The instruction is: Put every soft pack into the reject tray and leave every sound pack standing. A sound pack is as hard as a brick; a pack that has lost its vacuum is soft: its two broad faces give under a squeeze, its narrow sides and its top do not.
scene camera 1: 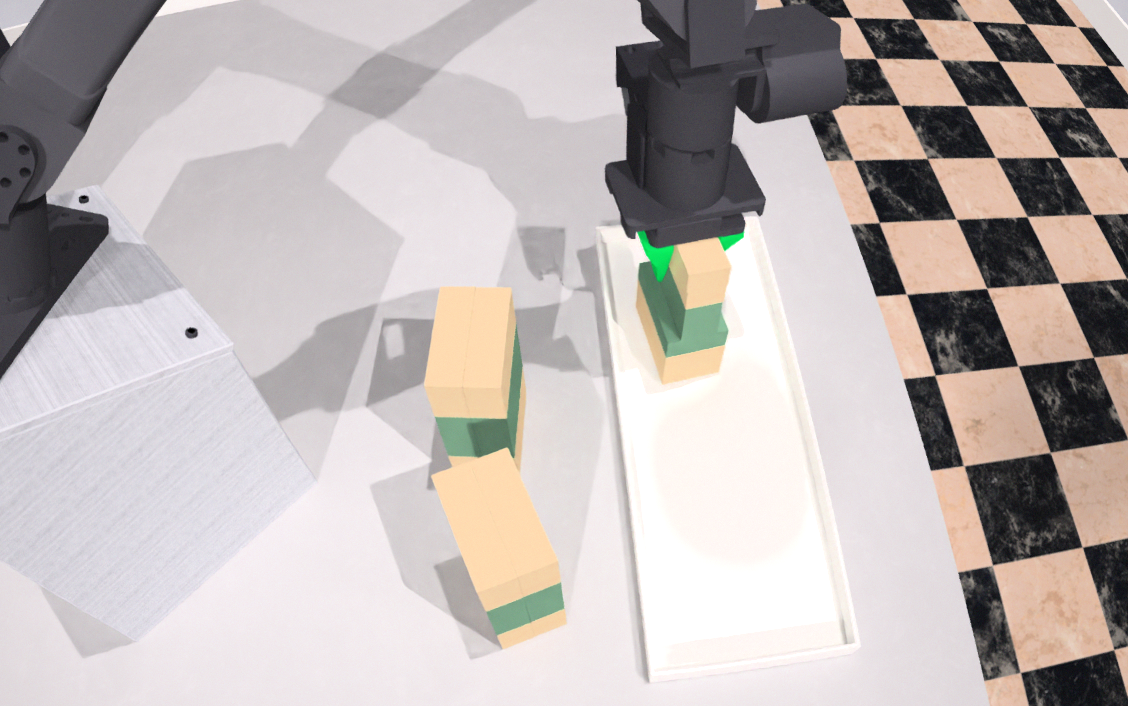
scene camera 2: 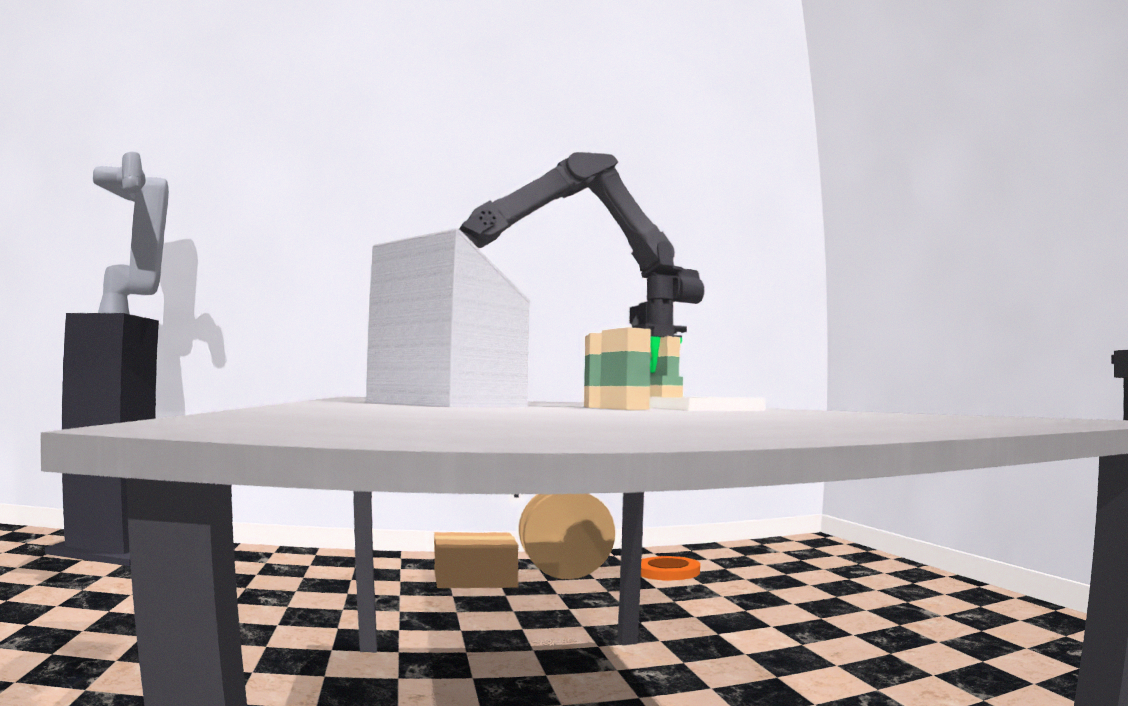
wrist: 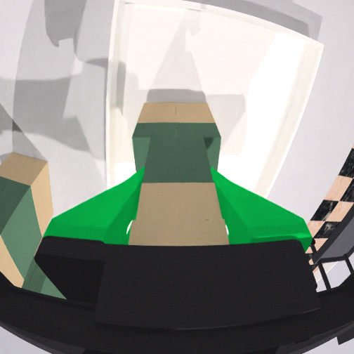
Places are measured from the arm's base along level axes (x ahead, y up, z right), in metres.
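Pixels of known places: gripper, fingertip midpoint: (scene camera 1: 676,271) (scene camera 2: 659,372); arm's base, link origin: (scene camera 1: 7,295) (scene camera 2: 449,272).
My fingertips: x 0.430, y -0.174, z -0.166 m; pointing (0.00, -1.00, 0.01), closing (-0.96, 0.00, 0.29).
For each thing: its top centre in the pictures, then the offset to it from my fingertips.
- tan pack with a green band, top centre: (scene camera 1: 691,227) (scene camera 2: 664,337) dx +0.006, dy +0.073, dz +0.019 m
- white reject tray, top centre: (scene camera 1: 717,413) (scene camera 2: 685,397) dx +0.035, dy -0.050, dz +0.098 m
- second pack, top centre: (scene camera 1: 468,334) (scene camera 2: 600,334) dx -0.141, dy +0.068, dz +0.114 m
- third pack, top centre: (scene camera 1: 492,517) (scene camera 2: 625,329) dx -0.112, dy +0.068, dz +0.241 m
My gripper (scene camera 1: 694,268) (scene camera 2: 665,359) (wrist: 176,174), with green fingers, is shut on a tan pack with a green band (scene camera 1: 694,366) (scene camera 2: 672,389) (wrist: 175,112). The pack is upright inside the far end of the white reject tray (scene camera 1: 732,499) (scene camera 2: 723,404) (wrist: 200,55), its bottom at or very near the tray floor. Its upper part is pinched much narrower than its lower part. A second pack (scene camera 1: 470,341) (scene camera 2: 592,370) (wrist: 22,200) stands on the table left of the tray. A third pack (scene camera 1: 499,532) (scene camera 2: 625,367) stands nearer scene camera 1, close to the second.
A large grey metal block (scene camera 1: 158,482) (scene camera 2: 411,324) carries the arm's base, left of the packs. The table edge runs beyond the tray's right side. Another arm (scene camera 2: 149,224) stands on a dark pedestal. A box (scene camera 2: 475,561), a round tan object (scene camera 2: 569,536) and an orange ring (scene camera 2: 670,575) are below table height.
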